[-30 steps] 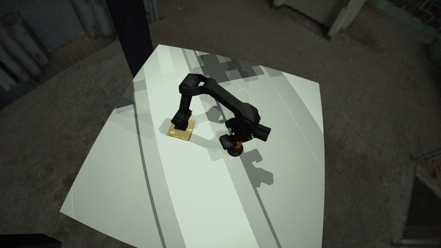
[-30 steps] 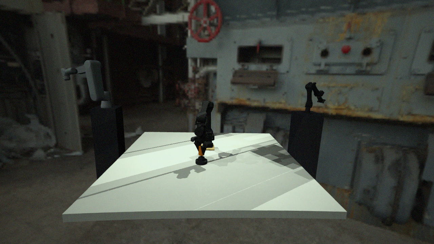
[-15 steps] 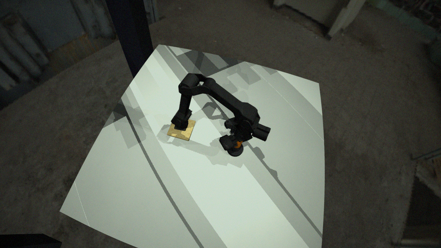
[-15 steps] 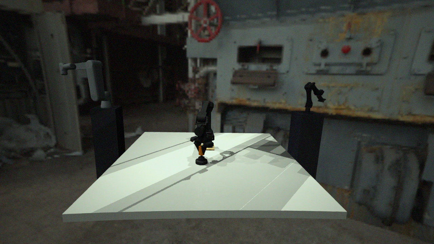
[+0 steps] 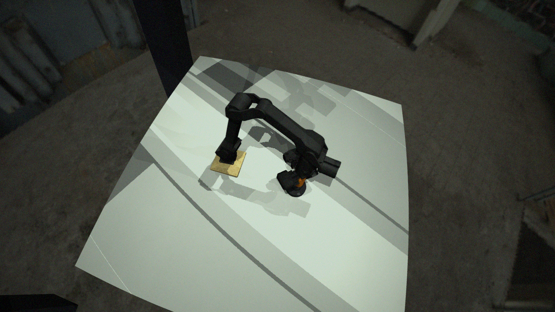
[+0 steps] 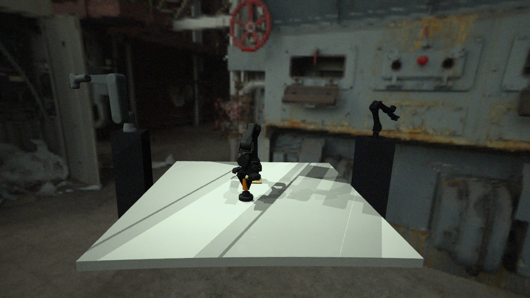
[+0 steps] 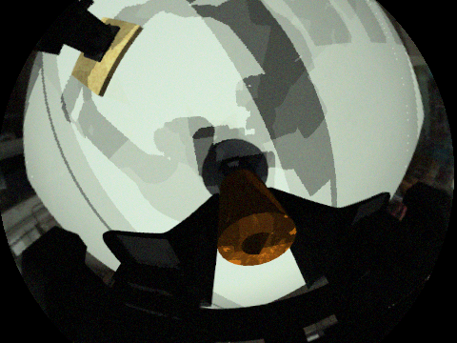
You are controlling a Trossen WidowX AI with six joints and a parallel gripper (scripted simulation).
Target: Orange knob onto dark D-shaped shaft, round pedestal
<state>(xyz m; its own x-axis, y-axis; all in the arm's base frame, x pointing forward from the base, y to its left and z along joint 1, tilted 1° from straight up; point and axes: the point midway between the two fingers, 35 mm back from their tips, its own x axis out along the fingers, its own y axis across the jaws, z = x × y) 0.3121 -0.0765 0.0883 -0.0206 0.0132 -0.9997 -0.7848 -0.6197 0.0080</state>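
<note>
My gripper tip is 2 cm below the orange knob. Round my gripper tip: round pedestal (4 cm below).
</note>
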